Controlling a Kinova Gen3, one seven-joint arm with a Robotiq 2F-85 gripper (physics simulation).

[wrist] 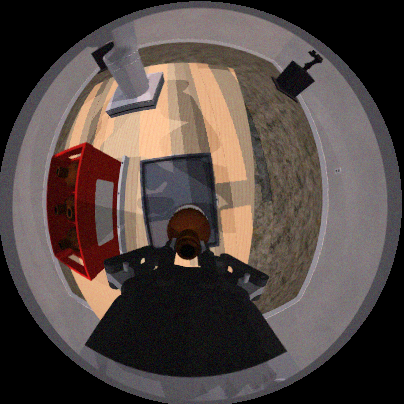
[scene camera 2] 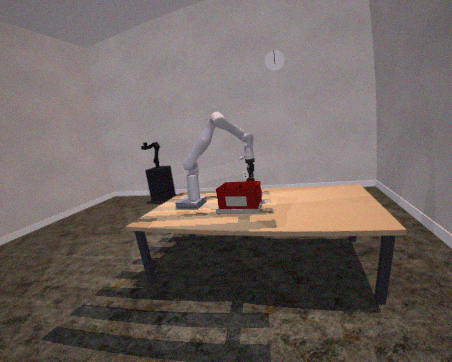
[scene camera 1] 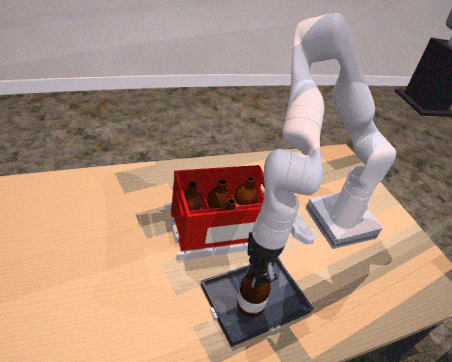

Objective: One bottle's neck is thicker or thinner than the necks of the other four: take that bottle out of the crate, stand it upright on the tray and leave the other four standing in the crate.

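Pixels of known places: gripper, fingertip midpoint: [wrist: 187,245] [scene camera 2: 251,177] [scene camera 1: 253,279]; arm's base, origin of the base link: [wrist: 136,89] [scene camera 2: 194,198] [scene camera 1: 343,218].
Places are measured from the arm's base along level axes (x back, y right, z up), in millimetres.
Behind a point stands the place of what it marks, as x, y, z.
Observation:
My gripper [scene camera 1: 263,279] @[-424, -250, 102] [scene camera 2: 250,177] @[-424, -250, 102] [wrist: 187,245] @[-424, -250, 102] is shut on the neck of a brown bottle [scene camera 1: 254,294] @[-426, -280, 84] [wrist: 189,226] @[-396, -250, 103] with a white label band. The bottle is about upright, its base over the near left part of the dark tray [scene camera 1: 291,296] @[-268, -229, -50] [wrist: 176,172] @[-292, -204, -50]; whether the base touches the tray I cannot tell. The red crate [scene camera 1: 196,234] @[-518, -50, 41] [scene camera 2: 253,201] @[-545, 134, 28] [wrist: 87,200] @[-384, -43, 87] stands behind the tray in the first scene view. In it stand brown bottles: one at left [scene camera 1: 192,201] @[-513, 56, 64], one in the middle [scene camera 1: 219,197] @[-429, 64, 67], one at right [scene camera 1: 247,194] @[-337, 73, 65] and one nearer the front [scene camera 1: 230,204] @[-419, -4, 106].
The crate sits in a pale holder [scene camera 1: 200,253] @[-500, -61, -33] [scene camera 2: 235,211] @[-416, 152, -40] on the wooden table [scene camera 1: 75,250] @[-852, 1, -55] [scene camera 2: 320,215] @[-964, 144, -55]. The arm's base [scene camera 1: 345,232] @[-21, -59, -2] [scene camera 2: 190,204] @[-28, 113, -12] [wrist: 135,102] @[-68, -23, -7] stands beyond the tray. A black pedestal [scene camera 2: 161,185] [wrist: 295,80] stands off the table.

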